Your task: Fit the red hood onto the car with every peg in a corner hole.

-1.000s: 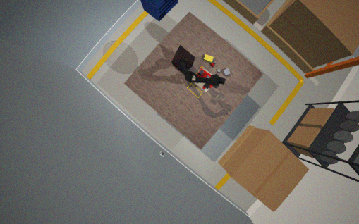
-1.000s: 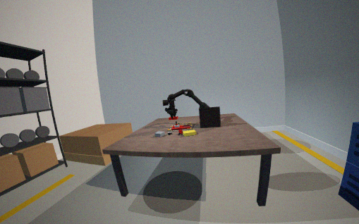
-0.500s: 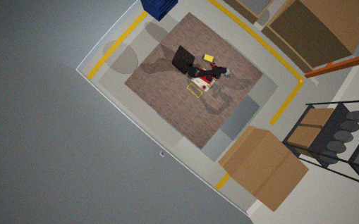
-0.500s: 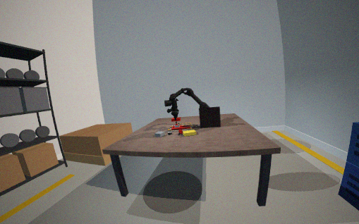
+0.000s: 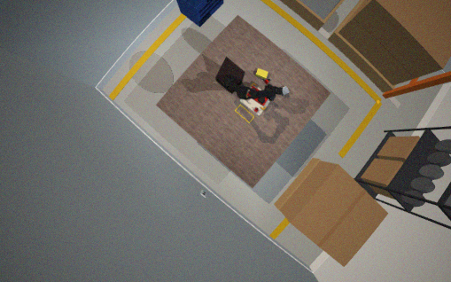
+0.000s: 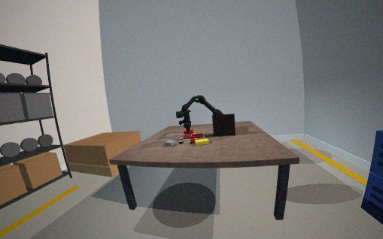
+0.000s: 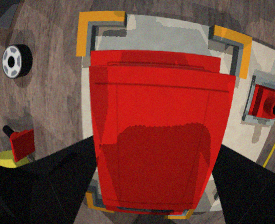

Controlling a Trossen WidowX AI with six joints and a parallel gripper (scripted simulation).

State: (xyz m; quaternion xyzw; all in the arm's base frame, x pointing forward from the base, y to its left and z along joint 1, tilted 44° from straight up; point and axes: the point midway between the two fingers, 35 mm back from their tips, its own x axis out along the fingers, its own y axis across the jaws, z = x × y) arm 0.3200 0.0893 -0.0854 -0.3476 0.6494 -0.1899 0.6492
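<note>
My gripper tip is now 30 mm past the pale jig plate, 30 mm to the left of it and 50 mm above it. The rest, counted from my gripper tip: yellow block (180 mm behind, 180 mm to the left, 50 mm below); red hood (right at my gripper tip); black wheel (20 mm ahead, 170 mm to the left, 60 mm below).
</note>
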